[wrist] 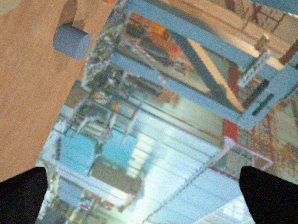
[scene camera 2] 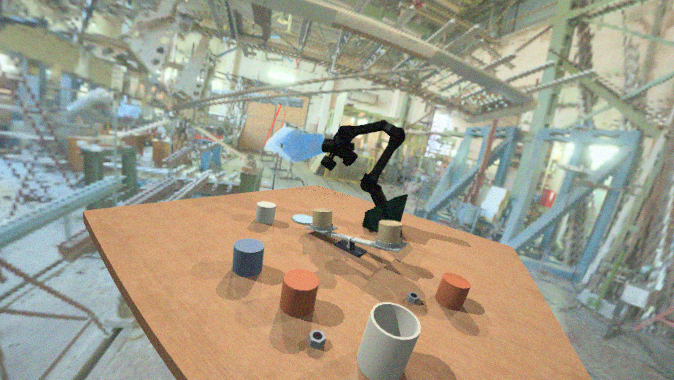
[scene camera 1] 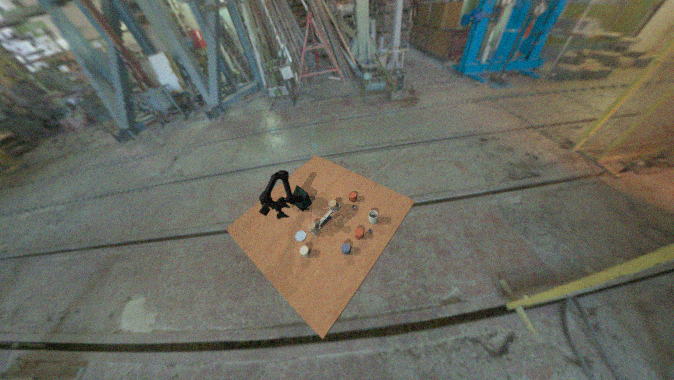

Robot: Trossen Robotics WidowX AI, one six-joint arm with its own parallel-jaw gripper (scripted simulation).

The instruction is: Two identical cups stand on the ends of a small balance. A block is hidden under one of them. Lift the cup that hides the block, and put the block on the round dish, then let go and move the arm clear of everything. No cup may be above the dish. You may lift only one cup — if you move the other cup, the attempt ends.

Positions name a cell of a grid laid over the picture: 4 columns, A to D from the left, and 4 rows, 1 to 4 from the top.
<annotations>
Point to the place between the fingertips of my gripper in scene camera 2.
At B2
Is my gripper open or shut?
Open.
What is my gripper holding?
Nothing.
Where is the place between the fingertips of my gripper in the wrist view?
B4
</annotations>
